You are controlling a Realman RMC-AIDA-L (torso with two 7-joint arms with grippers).
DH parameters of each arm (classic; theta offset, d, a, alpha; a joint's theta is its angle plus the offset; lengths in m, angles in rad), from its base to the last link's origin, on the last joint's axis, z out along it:
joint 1: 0 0.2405 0 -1.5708
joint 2: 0 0 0 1.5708
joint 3: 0 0.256 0 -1.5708
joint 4: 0 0 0 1.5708
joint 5: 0 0.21 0 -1.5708
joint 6: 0 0 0 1.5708
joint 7: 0 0.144 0 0
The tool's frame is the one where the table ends.
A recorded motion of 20 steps. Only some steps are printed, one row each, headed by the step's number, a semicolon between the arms.
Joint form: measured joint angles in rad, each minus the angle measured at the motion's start. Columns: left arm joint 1, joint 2, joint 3, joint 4, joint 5, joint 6, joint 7; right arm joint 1, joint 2, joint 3, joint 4, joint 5, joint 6, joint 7.
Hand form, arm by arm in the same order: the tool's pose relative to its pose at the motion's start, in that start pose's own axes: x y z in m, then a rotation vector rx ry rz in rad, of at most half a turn. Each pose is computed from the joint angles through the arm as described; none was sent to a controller.
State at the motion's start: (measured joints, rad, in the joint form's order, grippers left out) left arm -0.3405 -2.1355 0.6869 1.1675 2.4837 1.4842 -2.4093; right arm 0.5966 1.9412 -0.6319 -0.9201 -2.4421 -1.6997 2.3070
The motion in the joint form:
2: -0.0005 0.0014 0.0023 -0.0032 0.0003 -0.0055 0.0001; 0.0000 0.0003 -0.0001 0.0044 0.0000 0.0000 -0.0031
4: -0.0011 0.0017 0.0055 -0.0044 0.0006 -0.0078 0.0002; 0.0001 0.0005 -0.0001 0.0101 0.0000 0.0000 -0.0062
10: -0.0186 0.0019 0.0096 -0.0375 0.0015 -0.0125 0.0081; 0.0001 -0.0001 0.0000 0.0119 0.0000 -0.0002 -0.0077
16: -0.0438 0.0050 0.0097 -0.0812 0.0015 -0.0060 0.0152; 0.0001 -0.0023 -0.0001 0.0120 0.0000 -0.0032 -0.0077
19: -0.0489 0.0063 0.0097 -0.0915 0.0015 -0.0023 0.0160; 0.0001 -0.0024 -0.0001 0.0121 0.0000 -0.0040 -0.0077
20: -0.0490 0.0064 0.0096 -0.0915 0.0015 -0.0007 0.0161; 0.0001 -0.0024 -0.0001 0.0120 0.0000 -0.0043 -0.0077
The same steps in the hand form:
2: 0.0004 -0.0006 0.0004 0.0031 0.0008 0.0008; 0.0007 0.0000 0.0008 -0.0030 0.0021 -0.0003
4: 0.0007 -0.0003 0.0009 0.0039 -0.0002 0.0033; 0.0016 0.0000 0.0018 -0.0068 0.0047 0.0002
10: 0.0013 0.0034 0.0081 -0.0150 -0.0157 0.0098; 0.0018 -0.0002 0.0019 -0.0075 0.0055 -0.0002
16: 0.0020 0.0089 0.0161 -0.0467 -0.0405 0.0140; 0.0018 -0.0003 0.0010 -0.0077 0.0071 -0.0006
19: 0.0017 0.0100 0.0176 -0.0547 -0.0482 0.0136; 0.0019 -0.0002 0.0010 -0.0082 0.0077 -0.0006
20: 0.0016 0.0102 0.0176 -0.0557 -0.0492 0.0137; 0.0019 -0.0002 0.0010 -0.0084 0.0079 -0.0006

